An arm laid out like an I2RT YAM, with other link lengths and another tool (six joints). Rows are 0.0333 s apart.
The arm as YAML. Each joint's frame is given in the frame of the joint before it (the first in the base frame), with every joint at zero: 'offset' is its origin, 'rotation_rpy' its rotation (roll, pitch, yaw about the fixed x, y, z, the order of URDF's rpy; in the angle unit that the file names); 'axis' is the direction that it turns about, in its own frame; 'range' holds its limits. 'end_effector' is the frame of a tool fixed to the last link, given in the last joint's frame.
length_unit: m
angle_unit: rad
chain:
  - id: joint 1
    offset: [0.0, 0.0, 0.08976]
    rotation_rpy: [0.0, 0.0, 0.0]
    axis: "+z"
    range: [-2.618, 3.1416]
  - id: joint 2
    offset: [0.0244, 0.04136, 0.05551]
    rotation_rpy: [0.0, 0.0, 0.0]
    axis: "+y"
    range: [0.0, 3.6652]
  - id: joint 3
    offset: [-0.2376, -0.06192, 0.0]
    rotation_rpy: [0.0, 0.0, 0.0]
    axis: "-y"
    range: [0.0, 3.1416]
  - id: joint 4
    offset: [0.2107, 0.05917, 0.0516]
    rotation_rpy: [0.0, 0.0, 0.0]
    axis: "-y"
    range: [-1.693, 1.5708]
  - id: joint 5
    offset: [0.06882, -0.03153, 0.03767]
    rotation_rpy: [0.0, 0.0, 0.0]
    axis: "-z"
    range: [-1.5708, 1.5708]
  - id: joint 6
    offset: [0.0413, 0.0, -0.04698]
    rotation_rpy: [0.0, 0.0, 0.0]
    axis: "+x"
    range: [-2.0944, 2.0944]
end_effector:
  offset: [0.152, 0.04, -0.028]
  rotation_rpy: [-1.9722, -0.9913, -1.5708]
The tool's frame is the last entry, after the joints.
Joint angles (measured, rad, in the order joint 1, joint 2, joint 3, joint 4, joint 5, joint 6), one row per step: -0.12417 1.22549 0.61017 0.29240 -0.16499 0.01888; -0.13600 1.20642 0.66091 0.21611 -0.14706 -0.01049; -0.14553 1.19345 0.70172 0.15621 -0.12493 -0.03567; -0.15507 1.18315 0.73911 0.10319 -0.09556 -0.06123; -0.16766 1.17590 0.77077 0.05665 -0.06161 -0.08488; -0.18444 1.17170 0.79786 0.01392 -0.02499 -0.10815; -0.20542 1.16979 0.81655 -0.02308 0.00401 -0.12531; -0.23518 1.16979 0.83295 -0.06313 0.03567 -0.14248; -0.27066 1.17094 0.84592 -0.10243 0.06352 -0.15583; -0.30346 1.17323 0.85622 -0.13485 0.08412 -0.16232; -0.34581 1.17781 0.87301 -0.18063 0.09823 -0.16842; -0.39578 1.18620 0.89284 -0.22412 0.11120 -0.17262; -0.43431 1.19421 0.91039 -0.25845 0.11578 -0.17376; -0.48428 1.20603 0.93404 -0.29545 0.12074 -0.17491
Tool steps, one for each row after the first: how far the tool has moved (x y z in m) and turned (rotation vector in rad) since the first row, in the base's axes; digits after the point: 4 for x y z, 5 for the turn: 0.0008 -0.0087 0.0097 -0.03270 0.00621 -0.01952; 0.0010 -0.0173 0.0169 -0.06282 0.01328 -0.04180; 0.0009 -0.0272 0.0233 -0.09574 0.02103 -0.07060; 0.0002 -0.0392 0.0277 -0.12805 0.03275 -0.10697; -0.0015 -0.0532 0.0300 -0.16038 0.05009 -0.14950; -0.0045 -0.0669 0.0296 -0.18374 0.07274 -0.19020; -0.0094 -0.0841 0.0268 -0.20667 0.10492 -0.24079; -0.0160 -0.1021 0.0226 -0.22352 0.14178 -0.29369; -0.0224 -0.1172 0.0187 -0.23139 0.17409 -0.33958; -0.0311 -0.1338 0.0142 -0.23366 0.21596 -0.38742; -0.0407 -0.1523 0.0105 -0.23180 0.25710 -0.44222; -0.0481 -0.1652 0.0081 -0.22529 0.28752 -0.48015; -0.0572 -0.1817 0.0065 -0.21615 0.31975 -0.52945
